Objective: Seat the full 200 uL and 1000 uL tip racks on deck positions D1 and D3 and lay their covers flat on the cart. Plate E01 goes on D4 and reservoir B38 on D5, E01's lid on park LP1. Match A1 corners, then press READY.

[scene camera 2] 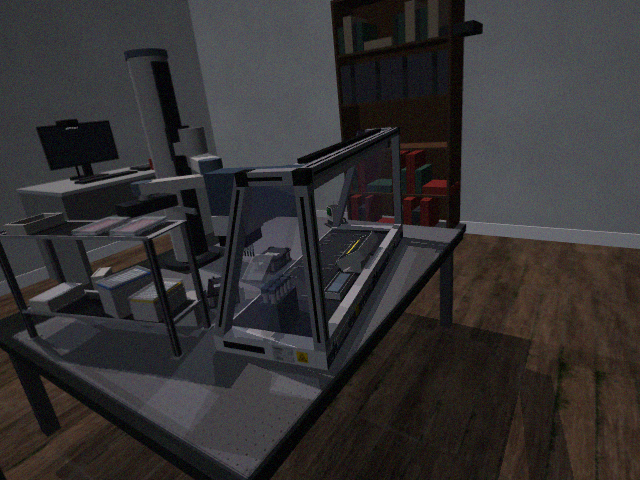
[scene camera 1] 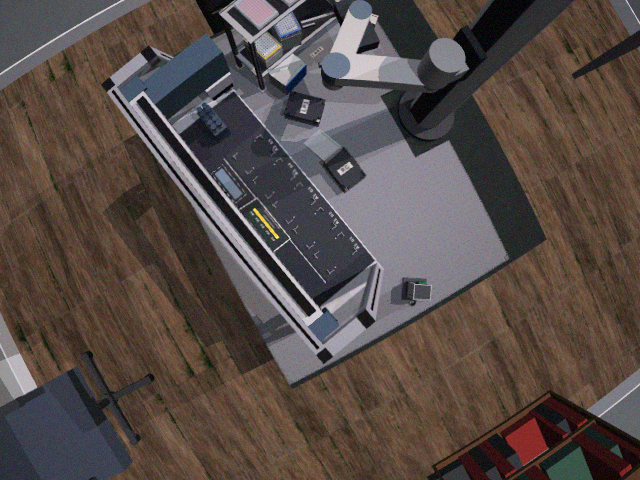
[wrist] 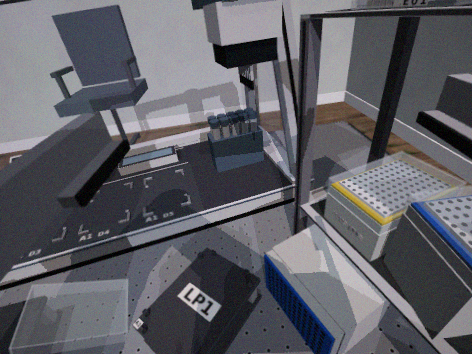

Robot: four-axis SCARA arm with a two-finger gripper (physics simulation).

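My gripper [scene camera 2: 147,205] [wrist: 266,113] is open and empty beside the cart; its fingers show at the left and right of the wrist view. The yellow-rimmed tip rack [scene camera 1: 266,47] [scene camera 2: 156,298] [wrist: 395,187] and blue-rimmed tip rack [scene camera 1: 287,26] [scene camera 2: 124,289] [wrist: 435,265] stand covered on the cart's lower shelf. Pink plates [scene camera 1: 256,11] [scene camera 2: 98,226] lie on its top shelf; an E01 label [wrist: 415,2] shows there. Lid park LP1 [scene camera 1: 305,108] [wrist: 200,300] has no lid. The deck [scene camera 1: 248,124] [wrist: 195,167] has unoccupied marked positions; D3, D4 and D5 labels are readable. Reservoir B38 cannot be identified.
A white box with a blue side [scene camera 1: 288,72] [wrist: 310,295] lies tipped between cart and LP1. A clear cover [scene camera 1: 324,144] [wrist: 70,312] lies beside another dark park [scene camera 1: 344,169]. A tube rack [scene camera 1: 211,121] [wrist: 237,147] stands on the deck. The enclosure frame [scene camera 2: 310,258] surrounds the deck.
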